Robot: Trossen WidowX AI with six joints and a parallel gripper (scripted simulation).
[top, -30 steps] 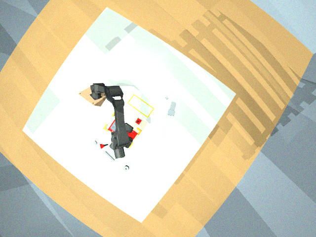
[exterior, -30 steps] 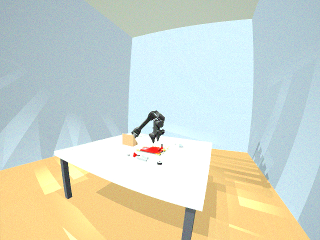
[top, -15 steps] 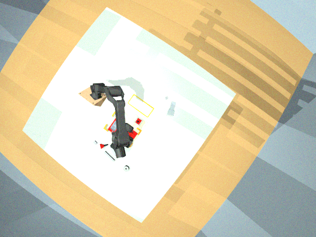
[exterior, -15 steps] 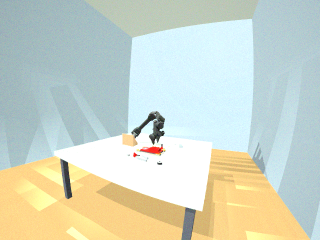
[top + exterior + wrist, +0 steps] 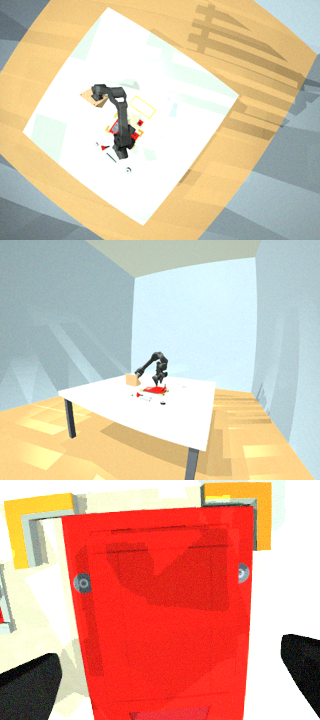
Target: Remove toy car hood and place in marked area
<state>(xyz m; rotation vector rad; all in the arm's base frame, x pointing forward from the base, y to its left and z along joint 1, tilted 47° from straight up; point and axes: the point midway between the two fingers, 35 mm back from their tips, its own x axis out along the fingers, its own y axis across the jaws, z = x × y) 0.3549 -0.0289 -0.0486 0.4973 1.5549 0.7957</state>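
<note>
The red hood is 4 cm below my gripper tip. Also, from my gripper tip: wheel 20 cm to the right, 17 cm ahead, 7 cm below.
</note>
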